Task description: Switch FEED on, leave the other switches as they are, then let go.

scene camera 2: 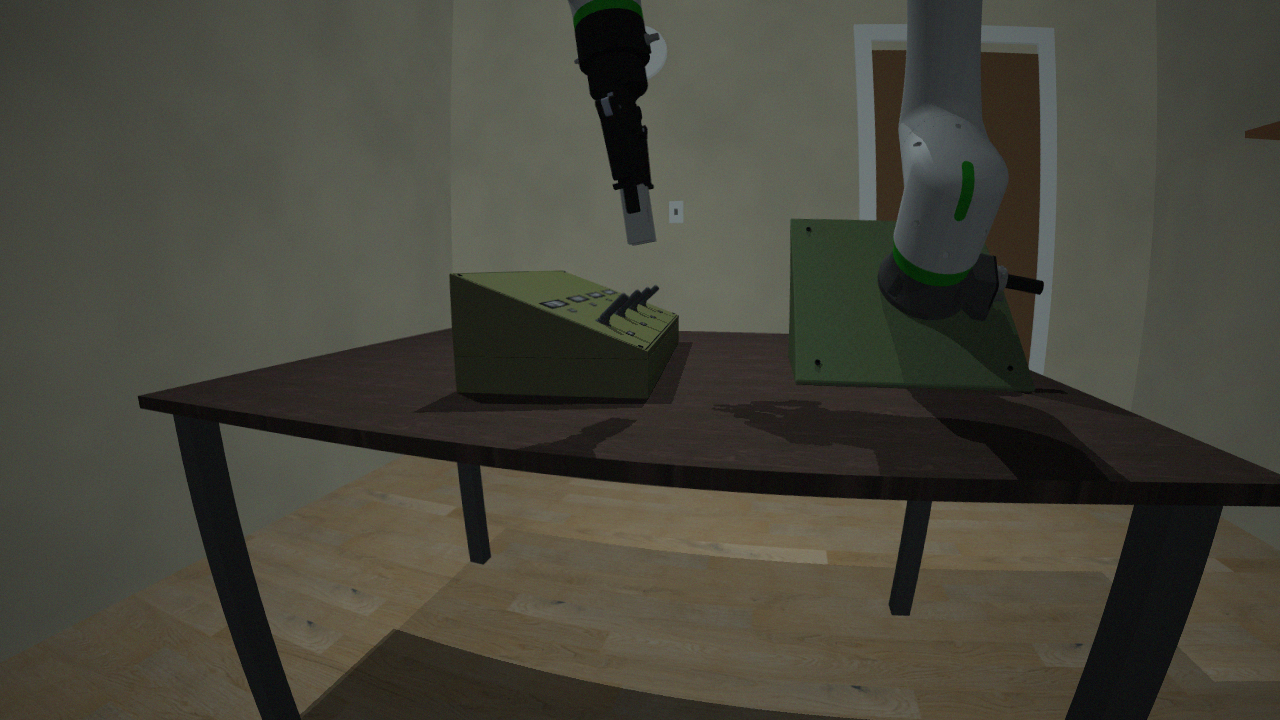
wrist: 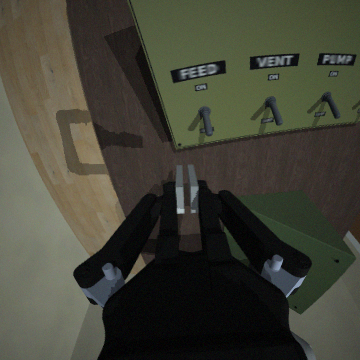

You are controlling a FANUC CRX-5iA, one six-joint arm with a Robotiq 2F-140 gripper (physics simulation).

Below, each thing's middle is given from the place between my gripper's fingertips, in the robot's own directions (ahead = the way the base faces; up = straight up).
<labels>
The olive switch box (scene camera 2: 542, 333) lies 180 mm ahead of my hand, 190 mm to the right of it and 110 mm below it.
</labels>
